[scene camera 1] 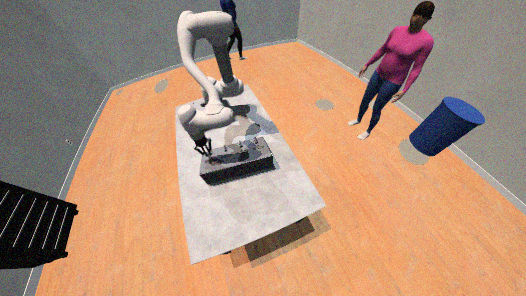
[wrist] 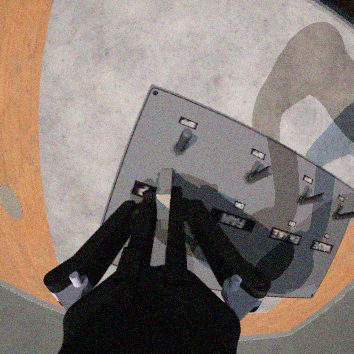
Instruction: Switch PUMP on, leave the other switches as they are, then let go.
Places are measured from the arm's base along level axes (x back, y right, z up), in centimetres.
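Pixels of known places: gripper, fingertip midpoint: (scene camera 1: 210,157) (wrist: 166,179).
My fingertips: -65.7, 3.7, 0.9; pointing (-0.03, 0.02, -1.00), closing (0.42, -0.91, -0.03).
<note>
Ahead of a thing's pixels: the offset from my fingertips to its top centre, as dx, dy, dz. "spot": to the spot under its first point. Level surfaces: height alone.
A grey switch panel (scene camera 1: 237,169) (wrist: 145,145) lies on the table. In the wrist view, four levers stand in a row on it. The leftmost lever {+5.7, +0.3, +2.1} (wrist: 183,142) leans toward the small white label {spot: +7.9, +0.3, -3.3} (wrist: 188,122) at its upper end. The name plate {spot: -2.6, +2.4, +0.5} (wrist: 143,189) below it is partly hidden by the fingers, so I cannot read whether it says PUMP. The other levers (wrist: 258,173) (wrist: 311,197) (wrist: 343,214) stand to the right; their name plates are blurred. My gripper (scene camera 1: 207,154) (wrist: 166,179) is shut with nothing seen between its fingers, low over the panel's left end, below and apart from the leftmost lever.
The panel stands on a pale table {dz -10.6} (scene camera 1: 220,220) (wrist: 95,100). The arm's shadow falls across the panel. A person in pink (scene camera 1: 402,52) and a blue barrel (scene camera 1: 442,131) stand to the right, away from the table. Another person (scene camera 1: 235,30) is behind the arm. A black slatted object (scene camera 1: 35,225) is at the left.
</note>
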